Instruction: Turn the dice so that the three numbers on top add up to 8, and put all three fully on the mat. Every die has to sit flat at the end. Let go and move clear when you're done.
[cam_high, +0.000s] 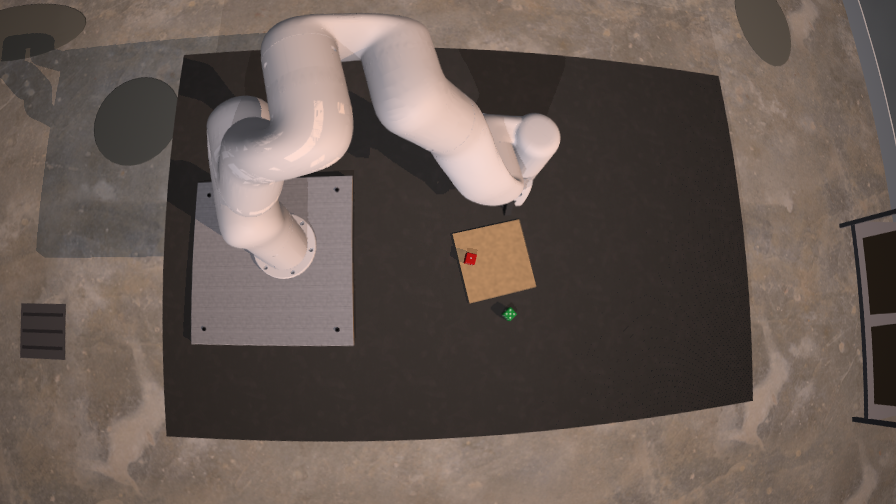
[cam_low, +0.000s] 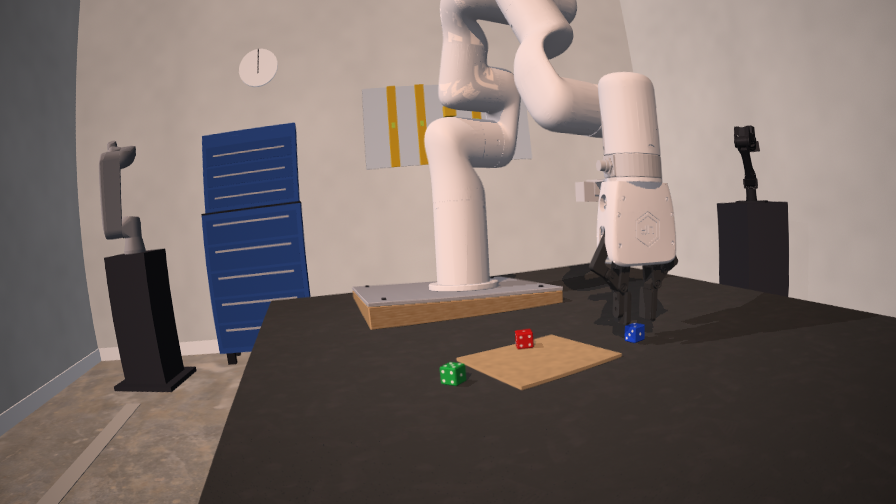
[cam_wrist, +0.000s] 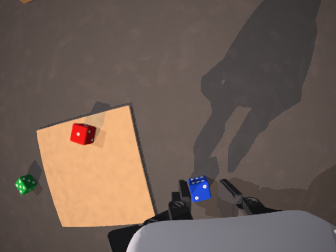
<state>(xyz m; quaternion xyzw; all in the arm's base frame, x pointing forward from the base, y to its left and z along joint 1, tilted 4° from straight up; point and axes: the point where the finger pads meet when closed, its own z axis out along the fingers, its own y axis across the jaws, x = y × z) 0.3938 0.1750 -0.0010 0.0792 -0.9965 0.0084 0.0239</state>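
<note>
My gripper is now 40 mm above the blue die. Round my hand: tan mat 130 mm to the right, 40 mm below, 20 mm ahead; then green die 230 mm to the right, 60 mm ahead, 40 mm below; then red die 140 mm to the right, 40 mm behind, 30 mm below.
</note>
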